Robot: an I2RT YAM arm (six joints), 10 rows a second.
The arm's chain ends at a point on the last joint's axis. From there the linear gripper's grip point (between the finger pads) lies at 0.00 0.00 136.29 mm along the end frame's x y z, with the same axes.
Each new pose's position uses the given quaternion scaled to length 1; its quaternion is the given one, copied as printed.
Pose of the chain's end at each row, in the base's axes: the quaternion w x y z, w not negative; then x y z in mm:
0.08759 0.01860 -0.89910 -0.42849 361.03 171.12 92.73
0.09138 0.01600 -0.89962 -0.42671 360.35 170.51 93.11
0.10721 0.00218 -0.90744 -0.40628 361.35 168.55 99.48
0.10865 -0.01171 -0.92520 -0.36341 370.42 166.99 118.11
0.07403 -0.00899 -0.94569 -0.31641 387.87 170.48 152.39
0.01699 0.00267 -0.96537 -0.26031 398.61 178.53 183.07
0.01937 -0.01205 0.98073 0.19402 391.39 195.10 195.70
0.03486 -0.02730 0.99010 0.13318 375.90 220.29 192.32
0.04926 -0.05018 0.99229 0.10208 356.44 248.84 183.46
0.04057 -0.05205 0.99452 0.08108 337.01 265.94 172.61
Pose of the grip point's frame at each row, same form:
0.08759 0.01860 -0.89910 -0.42849 337.39 275.69 8.58
0.09138 0.01600 -0.89962 -0.42671 336.08 274.75 8.73
0.10721 0.00218 -0.90744 -0.40628 334.59 268.98 11.32
0.10865 -0.01171 -0.92520 -0.36341 344.18 258.99 21.04
0.07403 -0.00899 -0.94569 -0.31641 369.56 252.22 44.88
0.01699 0.00267 -0.96537 -0.26031 393.95 247.02 65.33
0.01937 -0.01205 0.98073 0.19402 395.93 247.03 69.77
0.03486 -0.02730 0.99010 0.13318 384.32 256.49 61.20
0.04926 -0.05018 0.99229 0.10208 368.37 277.12 50.67
0.04057 -0.05205 0.99452 0.08108 346.86 288.50 38.56

